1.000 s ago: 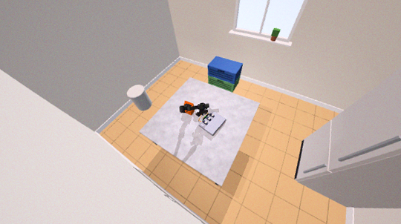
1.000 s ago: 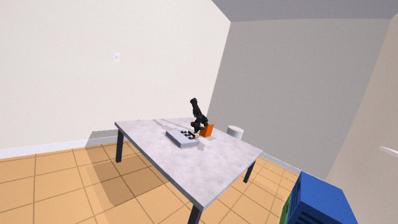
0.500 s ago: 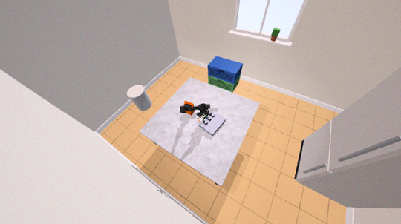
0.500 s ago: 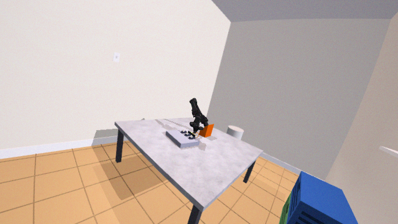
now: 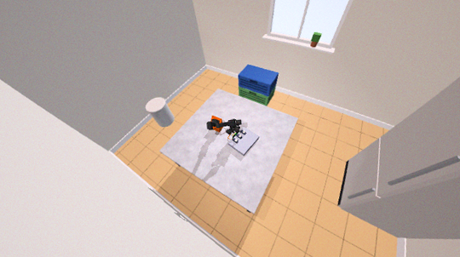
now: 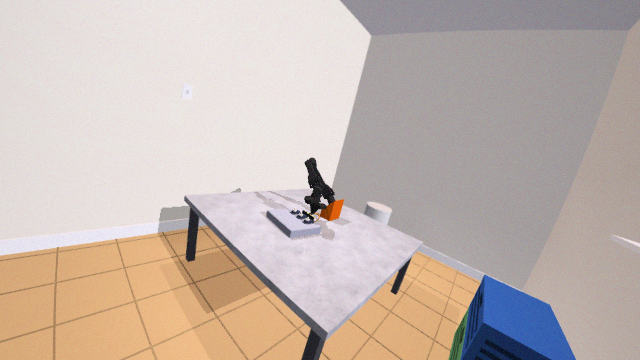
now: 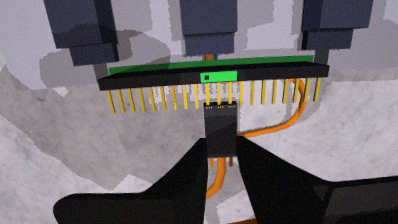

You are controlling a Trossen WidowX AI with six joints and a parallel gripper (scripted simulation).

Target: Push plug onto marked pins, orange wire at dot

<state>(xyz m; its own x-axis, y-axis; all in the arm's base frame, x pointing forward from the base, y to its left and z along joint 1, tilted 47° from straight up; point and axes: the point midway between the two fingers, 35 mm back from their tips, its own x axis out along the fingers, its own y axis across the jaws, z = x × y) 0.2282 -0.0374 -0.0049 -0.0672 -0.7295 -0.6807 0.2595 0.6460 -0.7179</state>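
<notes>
The green band lies 40 mm ahead of my gripper tip and 10 mm to the right of it. Round my gripper tip: holder: 190 mm ahead, 50 mm to the right, 50 mm below; green board: 40 mm ahead, 10 mm to the right, 20 mm below.
</notes>
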